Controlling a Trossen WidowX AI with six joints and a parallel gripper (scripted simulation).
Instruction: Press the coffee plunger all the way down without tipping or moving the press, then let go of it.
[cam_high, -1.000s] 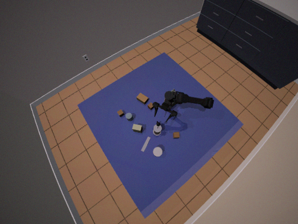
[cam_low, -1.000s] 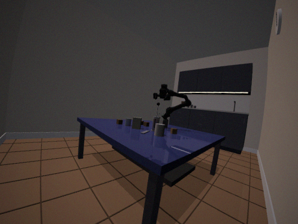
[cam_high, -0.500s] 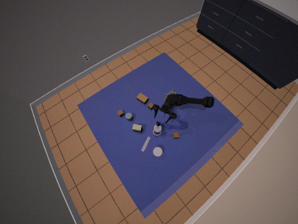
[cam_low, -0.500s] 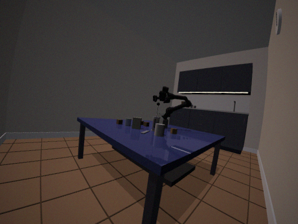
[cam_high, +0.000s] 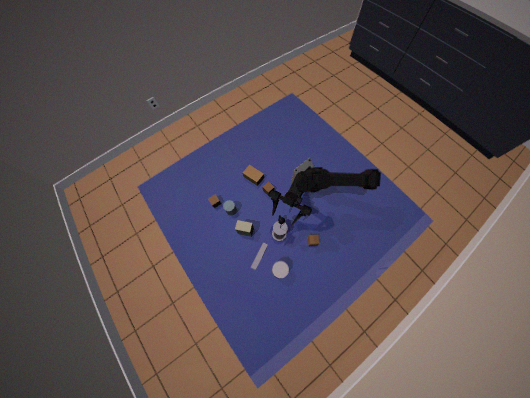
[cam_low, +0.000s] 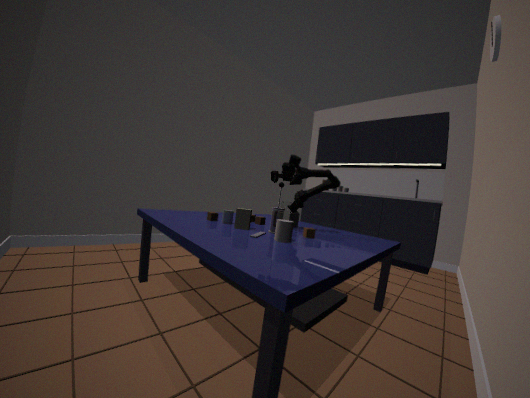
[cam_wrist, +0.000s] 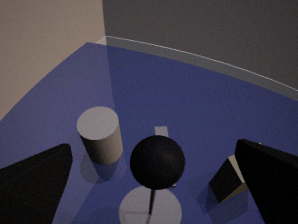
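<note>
Now: the coffee press 15 cm below my gripper tip, 1 cm to the right of it and 1 cm behind it. Round my gripper tip: pale blue cup 30 cm to the right, 24 cm below, 10 cm ahead; then flat grey strip 28 cm below, 16 cm ahead, 1 cm to the left; then white cylinder 23 cm below, 14 cm to the left, 14 cm ahead.
</note>
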